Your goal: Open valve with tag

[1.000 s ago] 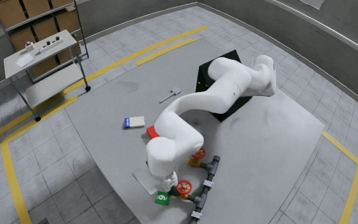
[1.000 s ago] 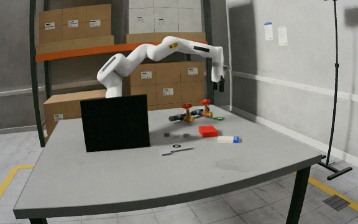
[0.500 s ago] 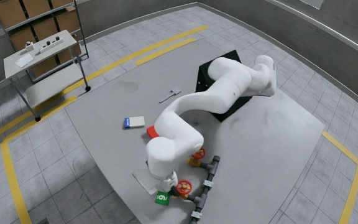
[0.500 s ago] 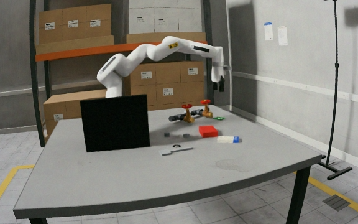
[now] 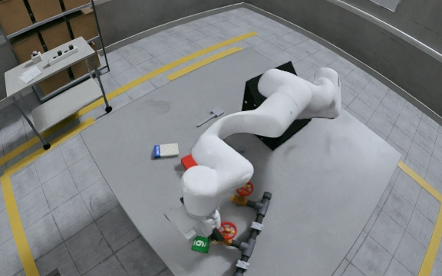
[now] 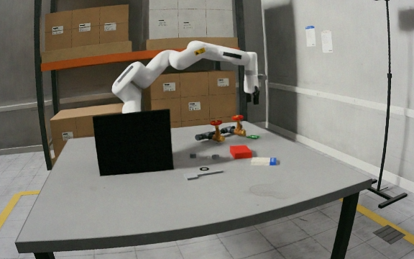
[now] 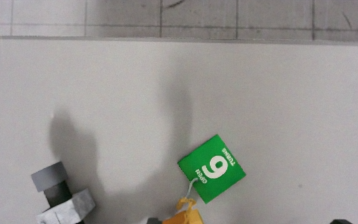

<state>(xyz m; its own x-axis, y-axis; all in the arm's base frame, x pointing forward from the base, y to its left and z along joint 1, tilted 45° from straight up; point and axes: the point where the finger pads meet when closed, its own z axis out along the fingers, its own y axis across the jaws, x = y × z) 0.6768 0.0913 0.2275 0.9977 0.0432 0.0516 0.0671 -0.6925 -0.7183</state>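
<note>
Right now the green tag is 21 cm below my hand and 1 cm to the left of it. Also, from my hand: grey nut (31 cm behind, 29 cm to the right, 20 cm below); then white-and-blue box (44 cm to the right, 20 cm below, 13 cm behind); then red block (28 cm to the right, 19 cm below, 18 cm behind).
</note>
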